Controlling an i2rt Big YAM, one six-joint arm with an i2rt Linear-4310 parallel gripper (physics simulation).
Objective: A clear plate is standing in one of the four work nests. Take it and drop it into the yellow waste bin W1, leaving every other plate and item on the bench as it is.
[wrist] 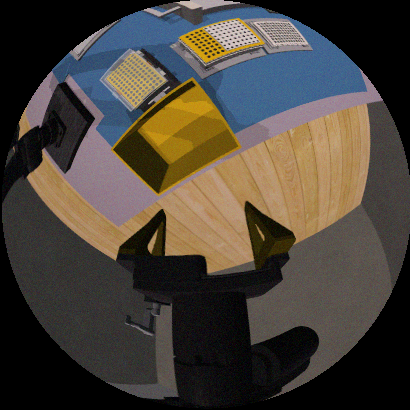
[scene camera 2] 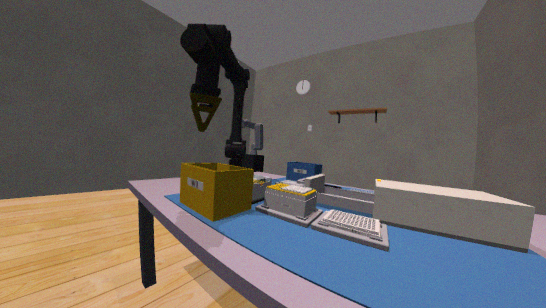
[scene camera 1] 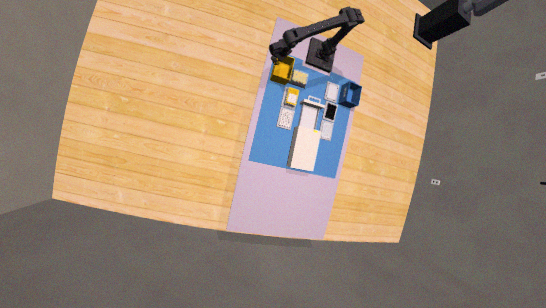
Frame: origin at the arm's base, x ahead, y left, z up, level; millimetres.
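Seen in the pictures: gripper, fingertip midpoint: (wrist: 203, 208) (scene camera 2: 202, 130) (scene camera 1: 278, 59); arm's base, origin of the base link: (wrist: 55, 127) (scene camera 1: 322, 55).
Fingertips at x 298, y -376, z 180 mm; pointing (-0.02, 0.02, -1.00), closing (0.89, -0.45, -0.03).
Observation:
Pixels of each thing's top centre, then the offset from my fingertips to it.
- yellow bin W1, middle of its top: (wrist: 169, 143) (scene camera 2: 216, 166) (scene camera 1: 284, 66) dx -20, dy +66, dz -94 mm
- white welled plate, middle of its top: (scene camera 2: 351, 219) (scene camera 1: 286, 118) dx +332, dy +205, dz -188 mm
- pale plate, middle of its top: (scene camera 1: 327, 130) dx +319, dy +584, dz -188 mm
- black plate, middle of its top: (scene camera 1: 331, 111) dx +149, dy +580, dz -188 mm
- pale item, middle of its top: (scene camera 1: 332, 91) dx -24, dy +552, dz -194 mm
- yellow-and-white tip rack, middle of its top: (wrist: 223, 35) (scene camera 2: 291, 187) (scene camera 1: 292, 96) dx +161, dy +197, dz -138 mm
- lidded yellow tip box, middle of its top: (wrist: 128, 77) (scene camera 2: 253, 176) (scene camera 1: 300, 76) dx -15, dy +221, dz -137 mm
- beige unit, middle of its top: (scene camera 2: 433, 187) (scene camera 1: 306, 149) dx +531, dy +402, dz -108 mm
- blue bin, middle of its top: (scene camera 2: 305, 163) (scene camera 1: 354, 93) dx -40, dy +707, dz -94 mm
The yellow bin W1 (scene camera 1: 282, 70) (scene camera 2: 232, 192) (wrist: 177, 131) stands at the mat's corner; no plate shows inside it in the wrist view. My gripper (scene camera 1: 275, 60) (scene camera 2: 202, 129) (wrist: 203, 208) is open and empty, high above the bench near the bin. A white welled plate (scene camera 1: 286, 118) (scene camera 2: 351, 222) (wrist: 281, 33) sits in a grey nest. Across the mat are a pale plate (scene camera 1: 326, 130), a black plate (scene camera 1: 330, 111) and another pale item (scene camera 1: 332, 91) in a row. They are too small to tell which is clear.
A yellow-and-white tip rack (scene camera 1: 291, 96) (scene camera 2: 291, 200) (wrist: 221, 40) stands beside the white plate. A lidded yellow tip box (scene camera 1: 299, 77) (wrist: 135, 79) is close to the bin. A beige unit (scene camera 1: 305, 149) (scene camera 2: 450, 212) has its drawer out mid-mat. The blue bin (scene camera 1: 350, 94) (scene camera 2: 304, 171) stands opposite.

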